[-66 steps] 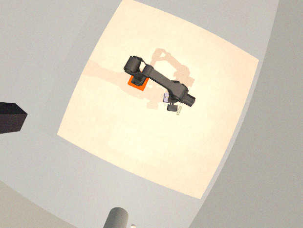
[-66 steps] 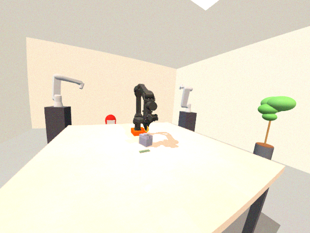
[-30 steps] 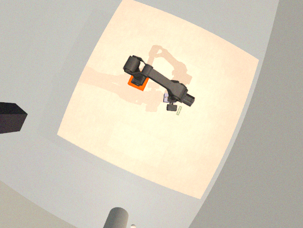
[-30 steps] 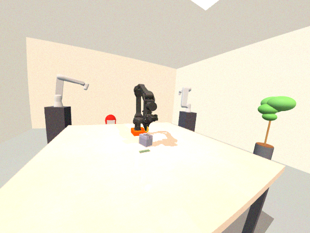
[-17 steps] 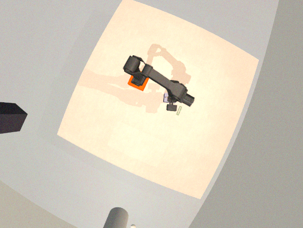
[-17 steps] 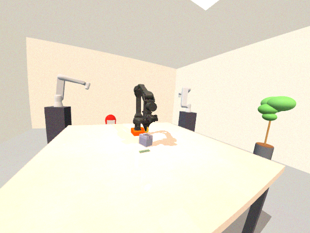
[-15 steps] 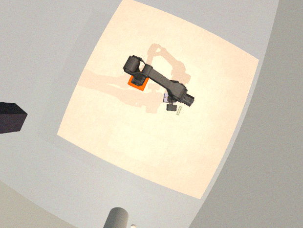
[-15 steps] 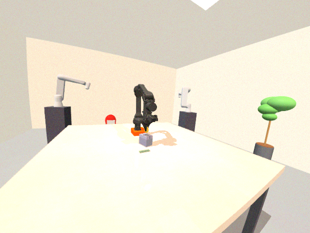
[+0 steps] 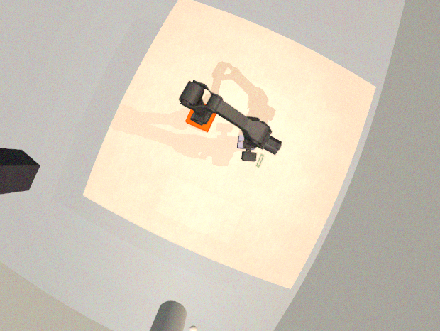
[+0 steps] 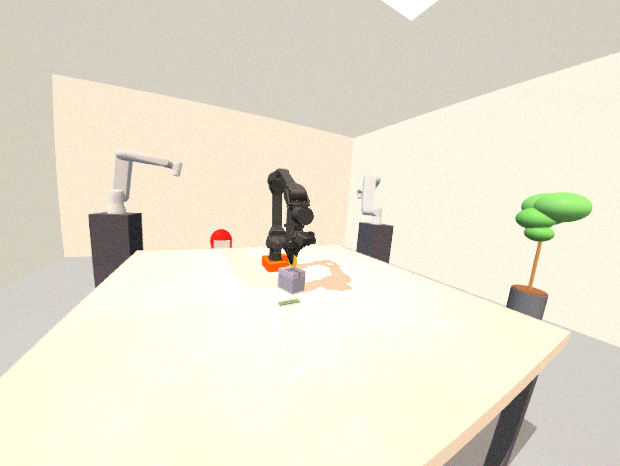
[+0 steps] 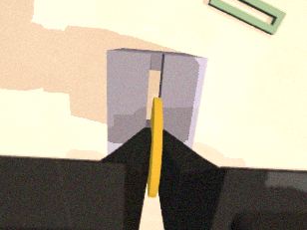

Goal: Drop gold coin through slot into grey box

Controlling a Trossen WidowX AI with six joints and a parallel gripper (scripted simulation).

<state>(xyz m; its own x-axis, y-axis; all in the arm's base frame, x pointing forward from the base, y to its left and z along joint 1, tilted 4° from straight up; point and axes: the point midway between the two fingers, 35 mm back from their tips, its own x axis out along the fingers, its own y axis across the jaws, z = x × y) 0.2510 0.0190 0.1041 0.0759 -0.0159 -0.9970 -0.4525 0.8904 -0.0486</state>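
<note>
My gripper tip is 10 mm below the gold coin.
</note>
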